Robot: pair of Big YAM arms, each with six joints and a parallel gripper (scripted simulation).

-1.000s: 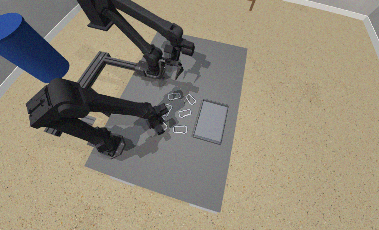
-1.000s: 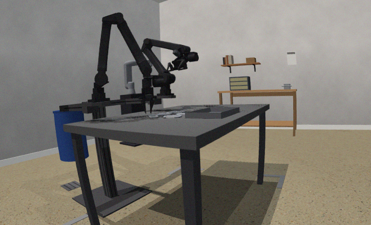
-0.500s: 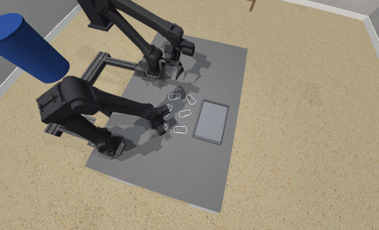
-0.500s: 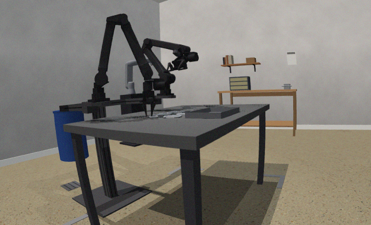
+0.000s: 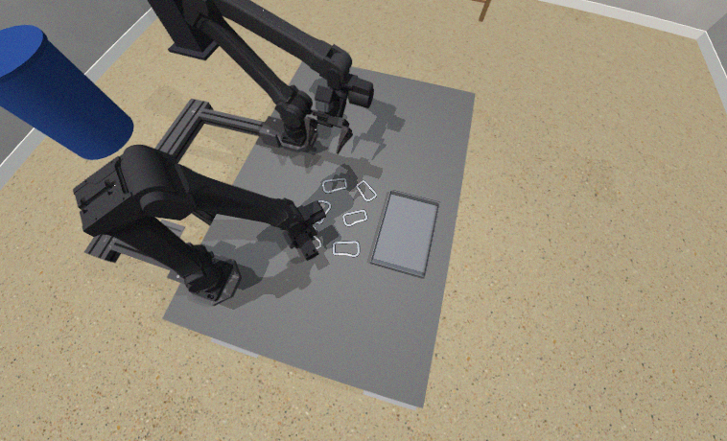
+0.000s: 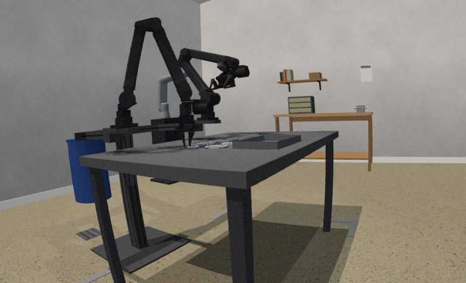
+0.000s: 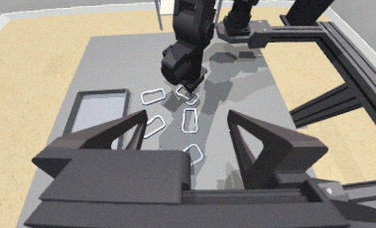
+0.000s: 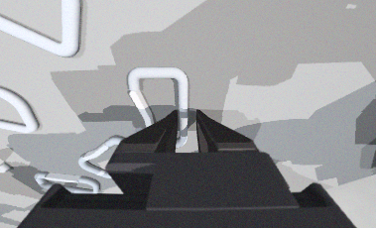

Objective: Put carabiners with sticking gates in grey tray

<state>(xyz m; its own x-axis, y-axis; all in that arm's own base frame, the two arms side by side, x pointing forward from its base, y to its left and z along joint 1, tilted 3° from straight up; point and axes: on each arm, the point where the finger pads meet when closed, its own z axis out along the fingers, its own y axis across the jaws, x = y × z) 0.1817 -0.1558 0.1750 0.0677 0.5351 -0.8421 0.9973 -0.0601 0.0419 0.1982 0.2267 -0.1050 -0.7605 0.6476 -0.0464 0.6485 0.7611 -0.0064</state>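
My right hand is 340 mm short of the grey tray and 160 mm to the right of it.
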